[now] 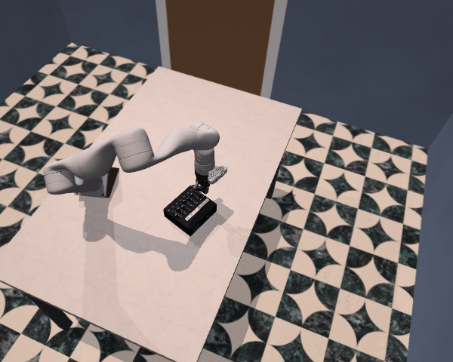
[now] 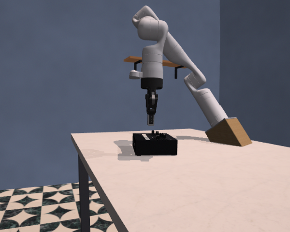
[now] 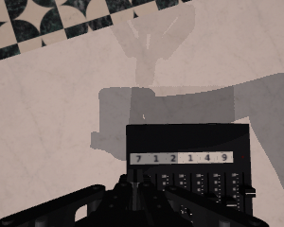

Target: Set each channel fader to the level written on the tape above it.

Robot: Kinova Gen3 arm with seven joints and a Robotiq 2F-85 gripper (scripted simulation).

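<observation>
My hand is 90 mm past the channel 6 cap, 80 mm to the left of it and 60 mm above it. Also, from my hand: channel 1 cap 30 mm behind, 10 mm to the left, 60 mm below; channel 2 cap 60 mm behind, 60 mm below; channel 3 cap 70 mm behind, 20 mm to the right, 60 mm below.
</observation>
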